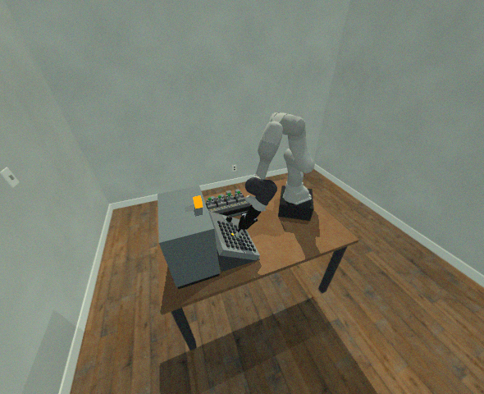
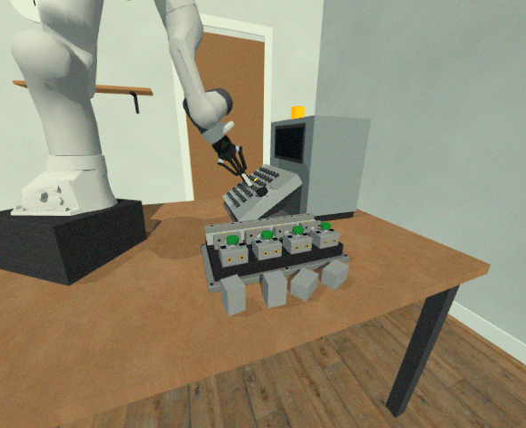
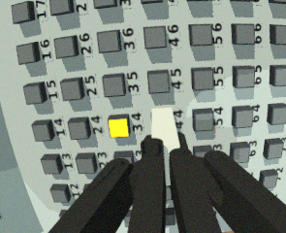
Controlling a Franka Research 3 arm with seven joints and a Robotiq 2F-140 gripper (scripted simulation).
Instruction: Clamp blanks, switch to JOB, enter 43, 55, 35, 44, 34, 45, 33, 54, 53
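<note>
The key lies 5 cm ahead of my hand and 1 cm below it. From my hand the other things lie so: selector knob (4 cm ahead, 16 cm to the right, 1 cm below); sloped keypad (5 cm ahead, 4 cm to the right, 6 cm below).
</note>
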